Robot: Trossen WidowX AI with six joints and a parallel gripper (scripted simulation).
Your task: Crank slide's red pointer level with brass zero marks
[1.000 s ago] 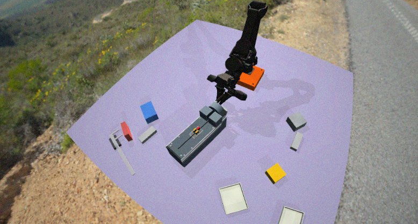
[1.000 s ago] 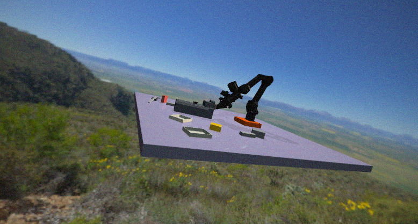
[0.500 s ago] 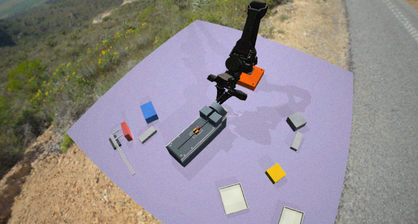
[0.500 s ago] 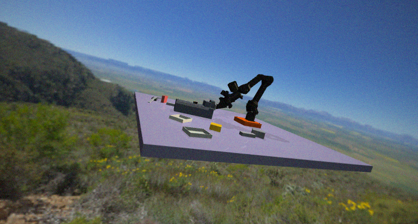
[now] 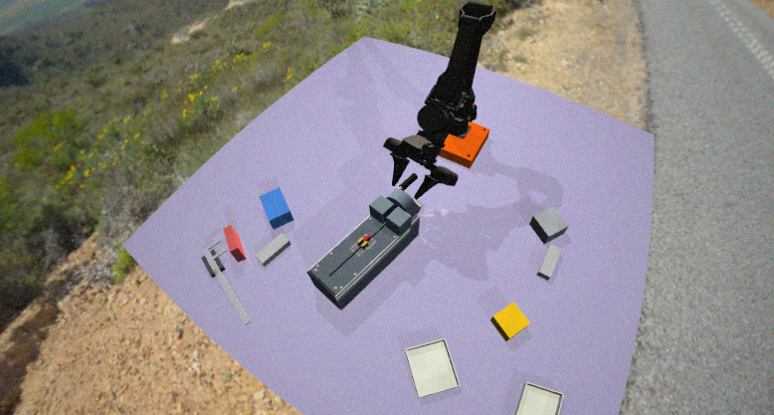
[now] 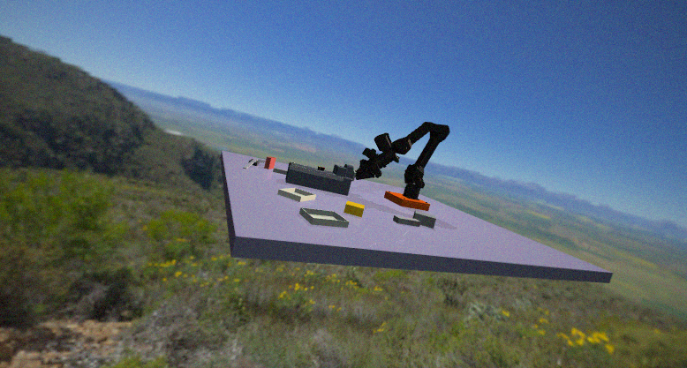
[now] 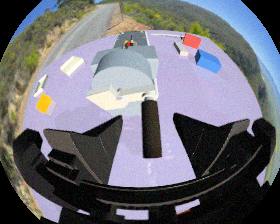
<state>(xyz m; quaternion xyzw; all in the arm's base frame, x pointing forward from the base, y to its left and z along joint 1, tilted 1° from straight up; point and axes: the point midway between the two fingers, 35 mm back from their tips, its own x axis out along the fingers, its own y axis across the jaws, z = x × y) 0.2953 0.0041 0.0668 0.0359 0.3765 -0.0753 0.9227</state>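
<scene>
My gripper tip is 20 mm past the dark crank handle and 20 mm below it. Also, from my gripper tip: red pointer (150 mm ahead, 10 mm above); then blue block (180 mm ahead, 280 mm to the right, 50 mm below); then grey cube (140 mm behind, 350 mm to the left, 50 mm below).
</scene>
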